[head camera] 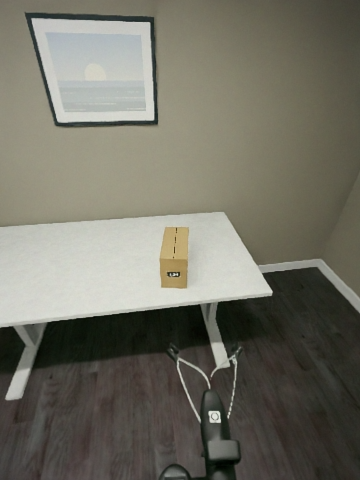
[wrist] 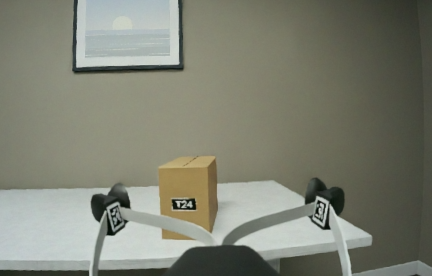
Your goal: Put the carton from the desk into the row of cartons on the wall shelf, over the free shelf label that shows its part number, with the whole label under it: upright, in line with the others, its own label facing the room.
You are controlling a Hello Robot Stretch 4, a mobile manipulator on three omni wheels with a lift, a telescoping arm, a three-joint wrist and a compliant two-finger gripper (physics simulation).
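Frame: origin at the robot's base, x ahead, y left, z up, level; centimetres.
Seen in the pictures: hand, tool point: (head camera: 204,347) (wrist: 217,201).
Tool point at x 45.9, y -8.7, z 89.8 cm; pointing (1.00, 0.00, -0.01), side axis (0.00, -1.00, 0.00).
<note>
A point is followed by its place in that frame.
A brown carton (head camera: 174,257) {y -1.1, x 87.7, z 87.3 cm} (wrist: 187,200) {y -1.6, x 86.7, z 79.3 cm} stands upright on the white desk (head camera: 100,270) {y 36.0, x 100.0, z 69.3 cm} (wrist: 45,220) {y 44.9, x 100.2, z 69.3 cm}, toward the desk's right end. Its black label reads T24 in the wrist view and is on the side facing me. My gripper (head camera: 205,351) {y -8.7, x 45.9, z 89.8 cm} (wrist: 217,204) {y -8.7, x 45.9, z 89.8 cm} is open, its two fingers wide apart with no object between them. It is in front of the desk's near edge, short of the carton. In the wrist view the carton shows beyond the fingers, left of their middle. The wall shelf, its row of cartons and the shelf labels do not show in these views.
A framed seascape picture (head camera: 96,118) {y 39.2, x 153.2, z 130.1 cm} (wrist: 130,64) {y 32.2, x 154.1, z 129.1 cm} hangs on the wall behind the desk. The desk's right leg (head camera: 215,340) stands on the dark wood floor (head camera: 115,400) {y 33.6, x 68.5, z -2.7 cm}. A white baseboard (head camera: 290,266) {y -111.3, x 173.9, z 1.5 cm} runs to the room corner at the right.
</note>
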